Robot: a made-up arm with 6 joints.
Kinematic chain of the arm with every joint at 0, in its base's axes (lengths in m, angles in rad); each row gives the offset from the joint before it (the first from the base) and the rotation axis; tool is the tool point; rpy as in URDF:
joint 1: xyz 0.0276 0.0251 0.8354 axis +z
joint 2: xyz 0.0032 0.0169 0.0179 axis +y
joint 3: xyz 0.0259 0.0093 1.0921 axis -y
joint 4: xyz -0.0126 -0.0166 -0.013 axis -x
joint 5: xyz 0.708 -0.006 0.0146 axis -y
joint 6: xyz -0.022 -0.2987 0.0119 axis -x
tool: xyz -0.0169 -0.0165 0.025 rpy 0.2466 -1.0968 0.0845
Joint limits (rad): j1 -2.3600..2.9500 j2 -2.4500..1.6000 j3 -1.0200..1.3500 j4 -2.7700..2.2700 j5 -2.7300..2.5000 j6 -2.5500..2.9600
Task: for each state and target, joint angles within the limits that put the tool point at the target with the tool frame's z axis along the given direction. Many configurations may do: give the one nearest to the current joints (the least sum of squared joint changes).
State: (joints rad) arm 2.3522 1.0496 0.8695 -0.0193 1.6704 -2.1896
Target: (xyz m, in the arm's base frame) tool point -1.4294 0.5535 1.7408 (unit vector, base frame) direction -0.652 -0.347 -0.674
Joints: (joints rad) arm 2.9500 0.8327 1.3444 -0.5339 1.1686 -2.4443
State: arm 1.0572 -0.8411 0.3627 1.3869 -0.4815 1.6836
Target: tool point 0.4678 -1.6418 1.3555 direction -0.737 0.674 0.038
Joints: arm 1.9049 -1.4148 0.9409 1.8230 -0.5853 1.8332
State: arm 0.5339 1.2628 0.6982 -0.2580 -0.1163 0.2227
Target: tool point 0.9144 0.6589 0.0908 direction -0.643 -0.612 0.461
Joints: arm 0.8030 1.6000 0.3939 -0.9104 0.7757 -0.5523
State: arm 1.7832 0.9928 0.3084 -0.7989 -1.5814 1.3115
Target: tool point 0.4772 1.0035 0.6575 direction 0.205 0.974 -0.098
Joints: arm 1.3868 1.0393 -0.2781 -0.4924 -1.5738 1.5114
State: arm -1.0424 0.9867 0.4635 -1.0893 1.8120 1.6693
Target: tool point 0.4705 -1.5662 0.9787 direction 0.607 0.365 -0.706
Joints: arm -1.1514 1.1365 0.8764 -0.3406 2.0611 1.5239
